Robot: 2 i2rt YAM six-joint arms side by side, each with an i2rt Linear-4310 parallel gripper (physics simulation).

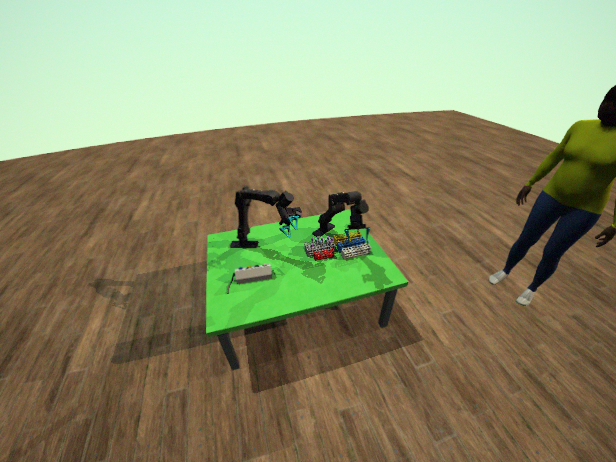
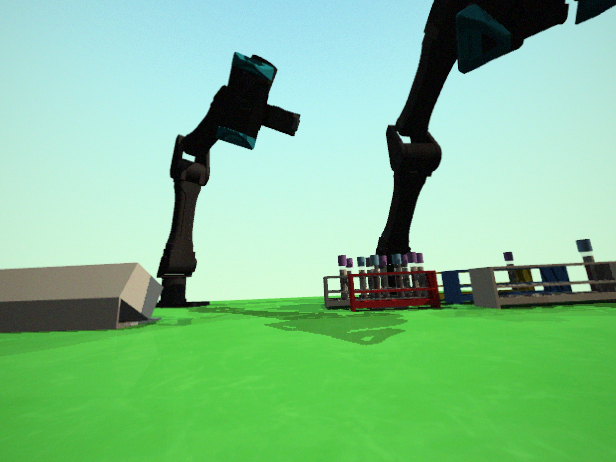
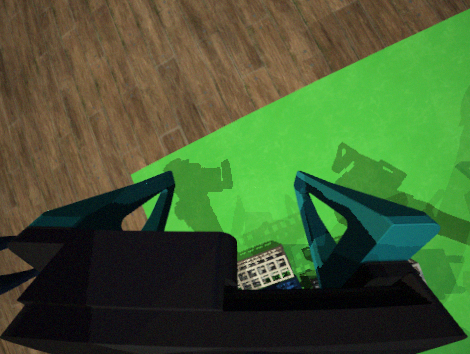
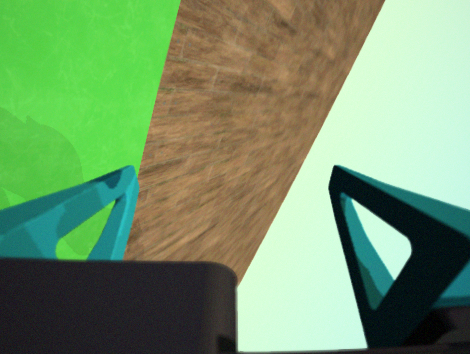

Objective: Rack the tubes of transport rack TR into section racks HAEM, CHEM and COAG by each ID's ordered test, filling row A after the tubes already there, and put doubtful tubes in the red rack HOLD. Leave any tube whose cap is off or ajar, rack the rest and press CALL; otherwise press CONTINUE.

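Frame: origin at the left arm's base, x ahead, y left, z up, level; millimetres.
Where they show: left gripper, fingertip midpoint: (image 1: 358, 242) (image 2: 569, 15) (image 3: 234, 177); right gripper, fingertip midpoint: (image 1: 293, 233) (image 2: 242, 99) (image 4: 233, 176); left arm's base, origin of the base link: (image 1: 323, 230); right arm's base, origin of the base link: (image 1: 244, 244) (image 2: 172, 306).
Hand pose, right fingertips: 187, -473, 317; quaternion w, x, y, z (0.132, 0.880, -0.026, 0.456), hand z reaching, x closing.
Note:
Things, the pixels of their top centre, and the offset from my right fingertips, as dx, dy, dz. "spot": a spot on its surface instead. Level surfaces: height alone.
- red rack, middle of its top: (image 2: 390, 272) (image 1: 324, 251) +30, +235, -260
- white rack, middle of its top: (image 2: 542, 264) (image 3: 244, 281) (image 1: 356, 248) +166, +412, -260
- blue rack, middle of its top: (image 2: 500, 268) (image 1: 351, 241) +94, +449, -260
- yellow rack, middle of its top: (image 1: 347, 234) +28, +489, -260
- blue-capped tube, surface spot: (image 2: 584, 246) spot: +199, +485, -234
- purple-capped tube, surface spot: (image 2: 508, 257) spot: +64, +562, -235
- pale button box, middle of its top: (image 2: 76, 266) (image 1: 252, 266) -171, -200, -233
- green table, its level: dz -317
The grey transport rack (image 1: 311, 249) (image 2: 326, 293) holds several upright tubes with purple and blue caps. Cap seating and IDs are too small to read. The red rack (image 1: 324, 254) (image 2: 395, 303) stands in front of it. To their right are the white rack (image 1: 356, 252) (image 2: 484, 288) (image 3: 265, 270), the blue rack (image 1: 351, 244) (image 2: 451, 286) and the yellow rack (image 1: 340, 240). A blue-capped tube (image 2: 584, 246) and a purple-capped tube (image 2: 508, 257) stand among these. My left gripper (image 1: 357, 237) (image 3: 234, 177) is open and empty above them. My right gripper (image 1: 292, 231) (image 4: 233, 176) is open, empty and raised.
A pale button box (image 1: 253, 273) (image 2: 65, 285) with a cable sits at the front left of the green table (image 1: 300, 300); its labels are unreadable. A person (image 1: 570, 170) stands to the right of the table. The racks stand close together.

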